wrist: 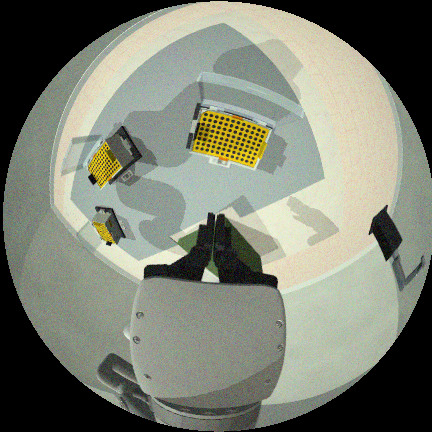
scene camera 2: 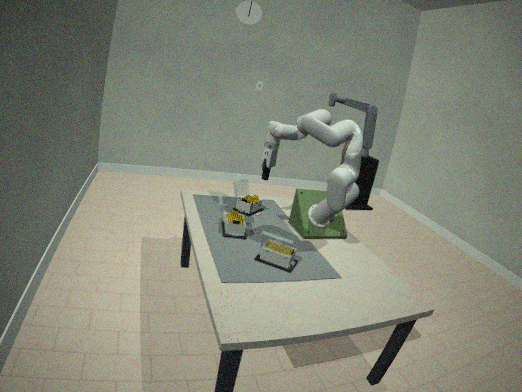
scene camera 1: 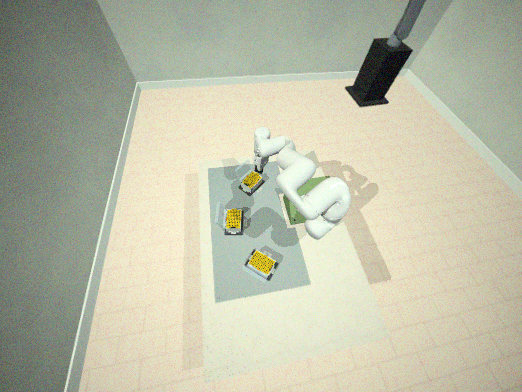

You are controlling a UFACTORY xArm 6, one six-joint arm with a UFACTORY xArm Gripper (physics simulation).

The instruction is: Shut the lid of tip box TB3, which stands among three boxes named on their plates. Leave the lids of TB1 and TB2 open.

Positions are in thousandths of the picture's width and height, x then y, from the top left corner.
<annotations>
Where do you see a grey-blue mat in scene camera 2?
449,659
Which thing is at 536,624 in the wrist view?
The gripper.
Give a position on a grey-blue mat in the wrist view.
At 395,439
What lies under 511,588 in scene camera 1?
A grey-blue mat.
</annotations>
